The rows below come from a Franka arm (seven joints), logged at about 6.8 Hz.
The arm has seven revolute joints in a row. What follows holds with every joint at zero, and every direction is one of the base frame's. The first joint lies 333 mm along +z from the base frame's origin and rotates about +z. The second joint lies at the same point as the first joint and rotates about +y. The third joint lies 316 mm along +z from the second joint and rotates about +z. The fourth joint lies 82.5 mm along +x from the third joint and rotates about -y. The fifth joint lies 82.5 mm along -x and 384 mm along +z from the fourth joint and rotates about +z. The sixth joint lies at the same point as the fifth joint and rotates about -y. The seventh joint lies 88 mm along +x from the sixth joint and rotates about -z. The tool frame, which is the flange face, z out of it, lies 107 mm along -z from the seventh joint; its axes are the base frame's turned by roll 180, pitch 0 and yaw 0 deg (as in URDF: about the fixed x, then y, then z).
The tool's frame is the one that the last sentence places.
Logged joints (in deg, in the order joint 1, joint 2, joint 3, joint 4, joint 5, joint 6, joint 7), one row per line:
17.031 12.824 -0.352 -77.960 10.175 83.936 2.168
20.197 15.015 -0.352 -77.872 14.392 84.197 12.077
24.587 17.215 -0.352 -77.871 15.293 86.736 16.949
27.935 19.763 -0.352 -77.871 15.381 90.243 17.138
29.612 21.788 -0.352 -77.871 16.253 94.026 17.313
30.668 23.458 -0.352 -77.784 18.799 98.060 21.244
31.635 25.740 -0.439 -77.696 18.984 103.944 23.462
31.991 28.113 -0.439 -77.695 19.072 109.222 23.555
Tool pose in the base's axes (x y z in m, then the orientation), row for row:
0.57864 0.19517 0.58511 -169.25 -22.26 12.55
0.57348 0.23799 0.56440 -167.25 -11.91 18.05
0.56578 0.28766 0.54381 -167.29 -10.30 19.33
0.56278 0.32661 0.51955 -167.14 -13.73 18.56
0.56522 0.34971 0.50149 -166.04 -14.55 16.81
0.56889 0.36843 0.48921 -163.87 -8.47 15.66
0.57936 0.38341 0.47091 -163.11 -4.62 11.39
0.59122 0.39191 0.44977 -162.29 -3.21 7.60
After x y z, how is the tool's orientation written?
As a rotation vector, in degrees.
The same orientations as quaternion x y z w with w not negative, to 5 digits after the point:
-0.98586 -0.12966 0.07310 0.07700
-0.98688 -0.07028 0.10651 0.09895
-0.98674 -0.06075 0.11402 0.09830
-0.98581 -0.08098 0.10947 0.09822
-0.98528 -0.08634 0.09975 0.10868
-0.98546 -0.05094 0.09417 0.13196
-0.98694 -0.02795 0.06892 0.14287
-0.98709 -0.01952 0.04623 0.15213

